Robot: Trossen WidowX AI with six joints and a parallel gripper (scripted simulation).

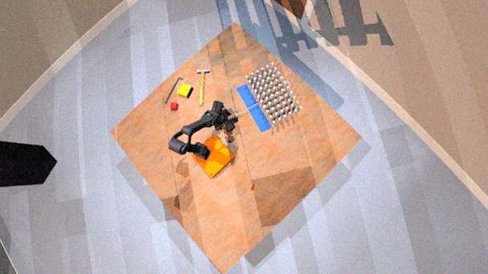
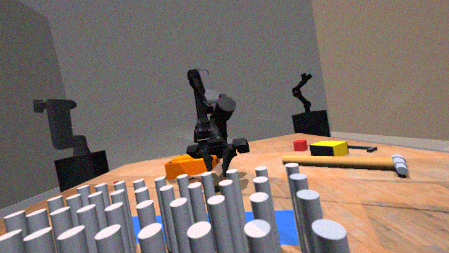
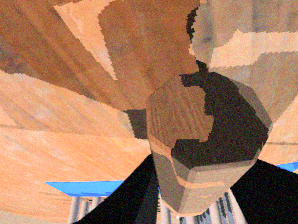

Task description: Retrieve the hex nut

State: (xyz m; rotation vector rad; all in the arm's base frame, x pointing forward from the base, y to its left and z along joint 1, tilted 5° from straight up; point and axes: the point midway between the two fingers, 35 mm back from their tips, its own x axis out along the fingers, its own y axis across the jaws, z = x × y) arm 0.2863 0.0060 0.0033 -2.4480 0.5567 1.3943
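Right now the blue taped strip is 14 cm ahead of my gripper tip, 7 cm to the right of it and 3 cm below it. From my gripper tip the other things lie so: tiny red piece 38 cm to the right, 31 cm behind, 2 cm below.
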